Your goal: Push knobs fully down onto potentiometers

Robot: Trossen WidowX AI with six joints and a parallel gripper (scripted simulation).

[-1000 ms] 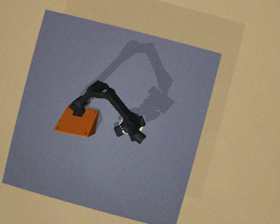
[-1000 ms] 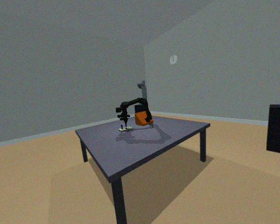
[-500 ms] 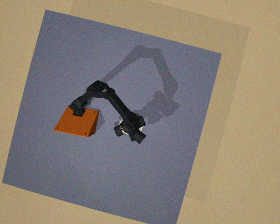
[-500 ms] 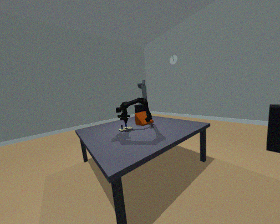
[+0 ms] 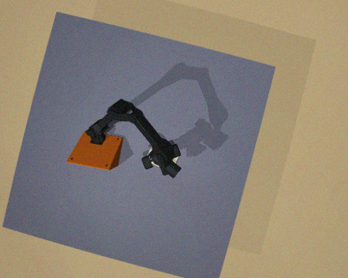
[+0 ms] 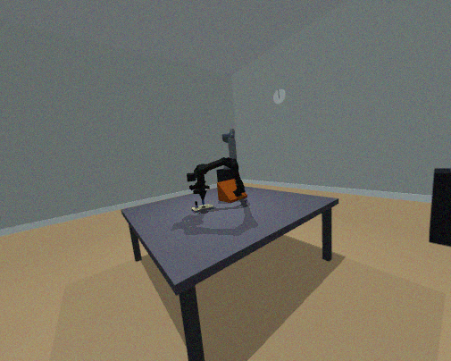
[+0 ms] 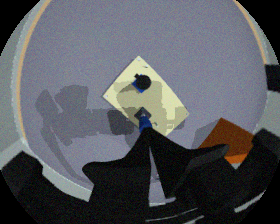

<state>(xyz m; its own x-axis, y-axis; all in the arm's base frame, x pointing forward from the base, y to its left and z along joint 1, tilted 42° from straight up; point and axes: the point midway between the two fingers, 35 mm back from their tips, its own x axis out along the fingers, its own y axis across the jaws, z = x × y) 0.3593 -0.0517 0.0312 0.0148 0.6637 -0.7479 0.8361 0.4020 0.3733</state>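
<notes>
Right now my gripper tip is 2 cm above the blue knob. From my gripper tip the other things lie so: black knob: 5 cm to the right, 3 cm ahead, 2 cm below.
</notes>
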